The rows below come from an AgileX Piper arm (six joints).
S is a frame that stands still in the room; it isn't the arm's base.
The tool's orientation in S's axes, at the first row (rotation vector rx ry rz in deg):
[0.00, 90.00, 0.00]
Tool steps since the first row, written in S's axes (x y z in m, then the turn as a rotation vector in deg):
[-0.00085, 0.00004, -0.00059, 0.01, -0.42, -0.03]
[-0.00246, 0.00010, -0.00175, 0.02, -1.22, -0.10]
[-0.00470, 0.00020, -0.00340, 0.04, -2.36, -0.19]
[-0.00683, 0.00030, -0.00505, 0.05, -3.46, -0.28]
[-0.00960, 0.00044, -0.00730, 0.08, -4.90, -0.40]
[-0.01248, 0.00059, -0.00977, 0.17, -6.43, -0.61]
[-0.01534, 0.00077, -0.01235, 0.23, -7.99, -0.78]
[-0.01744, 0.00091, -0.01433, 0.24, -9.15, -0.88]
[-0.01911, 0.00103, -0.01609, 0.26, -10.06, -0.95]
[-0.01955, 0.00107, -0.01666, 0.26, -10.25, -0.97]
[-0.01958, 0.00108, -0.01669, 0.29, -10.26, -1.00]
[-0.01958, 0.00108, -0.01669, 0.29, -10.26, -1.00]
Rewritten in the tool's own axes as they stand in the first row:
[0.00059, 0.00004, -0.00085, 0.03, -0.42, 0.01]
[0.00175, 0.00010, -0.00246, 0.10, -1.22, 0.02]
[0.00340, 0.00020, -0.00470, 0.19, -2.36, 0.04]
[0.00505, 0.00030, -0.00683, 0.28, -3.46, 0.05]
[0.00730, 0.00044, -0.00960, 0.40, -4.90, 0.08]
[0.00977, 0.00059, -0.01248, 0.61, -6.43, 0.17]
[0.01235, 0.00077, -0.01534, 0.78, -7.99, 0.23]
[0.01433, 0.00091, -0.01744, 0.88, -9.15, 0.24]
[0.01609, 0.00103, -0.01911, 0.95, -10.06, 0.26]
[0.01666, 0.00107, -0.01955, 0.97, -10.25, 0.26]
[0.01669, 0.00108, -0.01958, 1.00, -10.26, 0.29]
[0.01669, 0.00108, -0.01958, 1.00, -10.26, 0.29]

